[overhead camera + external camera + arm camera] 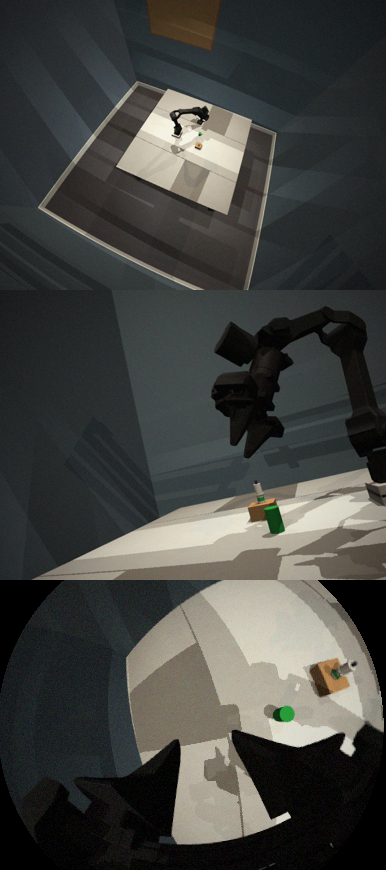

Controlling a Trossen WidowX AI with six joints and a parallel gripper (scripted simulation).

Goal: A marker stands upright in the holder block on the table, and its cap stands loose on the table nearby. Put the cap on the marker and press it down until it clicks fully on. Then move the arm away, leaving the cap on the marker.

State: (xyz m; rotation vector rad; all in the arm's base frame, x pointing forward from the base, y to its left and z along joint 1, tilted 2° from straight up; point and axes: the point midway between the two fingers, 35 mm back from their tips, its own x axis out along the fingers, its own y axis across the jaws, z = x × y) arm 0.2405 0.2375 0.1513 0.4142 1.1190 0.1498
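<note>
My gripper tip is now 15 cm above the green cap and 12 cm to the left of it. From my gripper tip the other things lie so: brown holder block (28 cm to the right, 15 cm below, 5 cm ahead).
</note>
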